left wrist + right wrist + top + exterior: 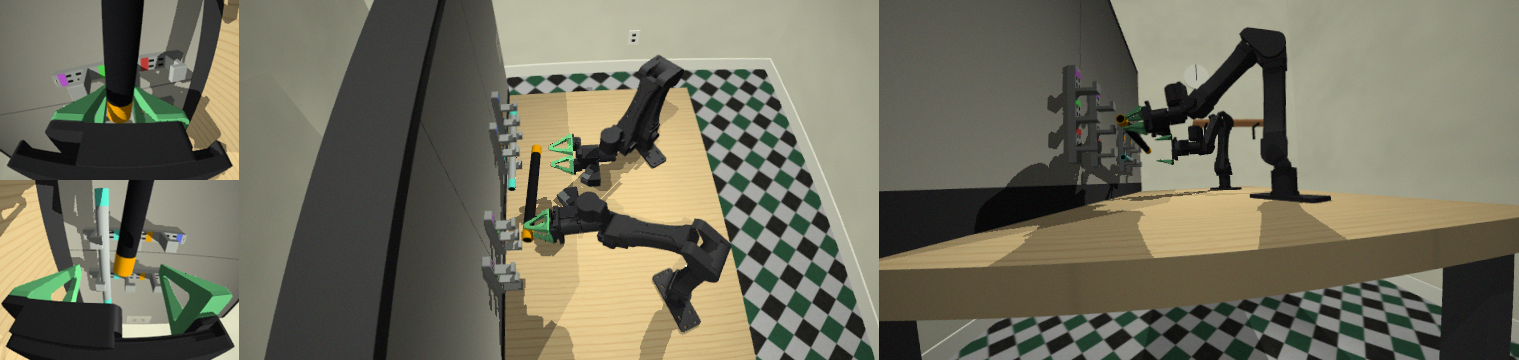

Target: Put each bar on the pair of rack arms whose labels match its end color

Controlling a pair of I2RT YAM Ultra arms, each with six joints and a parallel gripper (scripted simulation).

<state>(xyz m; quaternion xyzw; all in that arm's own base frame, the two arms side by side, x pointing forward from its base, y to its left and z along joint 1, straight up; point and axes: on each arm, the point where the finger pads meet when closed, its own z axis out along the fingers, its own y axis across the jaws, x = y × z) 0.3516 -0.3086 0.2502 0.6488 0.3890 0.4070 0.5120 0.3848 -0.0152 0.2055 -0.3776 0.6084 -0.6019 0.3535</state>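
Now: left hand 130 mm to the left of the black bar, 20 mm past it and 20 mm above it. Round my left hand: pale bar (340 mm to the right, 80 mm below, 50 mm ahead).
Right now my right hand is 13 cm short of the pale bar, 8 cm to the left of it and 4 cm above it. From my right hand the other things lie so: black bar 13 cm to the left, 7 cm ahead, 3 cm above.
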